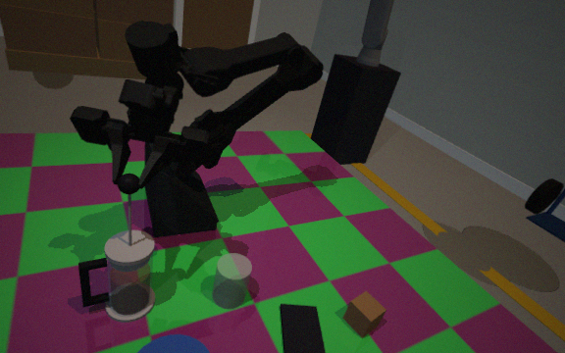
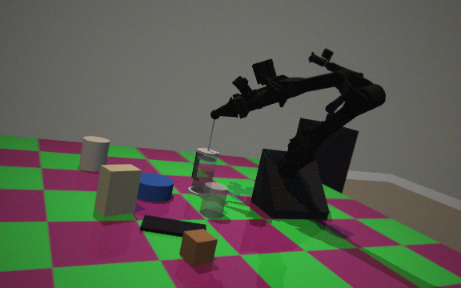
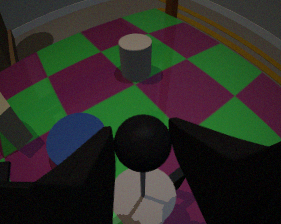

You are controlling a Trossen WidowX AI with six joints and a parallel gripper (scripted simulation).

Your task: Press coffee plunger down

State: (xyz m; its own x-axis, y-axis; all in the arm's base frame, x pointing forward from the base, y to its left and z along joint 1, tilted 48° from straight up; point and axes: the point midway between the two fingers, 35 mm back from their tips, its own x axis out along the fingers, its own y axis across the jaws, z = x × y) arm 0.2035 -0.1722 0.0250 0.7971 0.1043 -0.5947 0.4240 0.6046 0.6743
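The glass french press lies 10 mm behind my gripper tip, 10 mm to the right of it and 130 mm below it. From my gripper tip the other things lie so: blue disc 160 mm ahead, 40 mm to the left, 230 mm below; beige box 280 mm ahead, 170 mm to the left, 200 mm below; flat black block 160 mm ahead, 270 mm to the left, 250 mm below.
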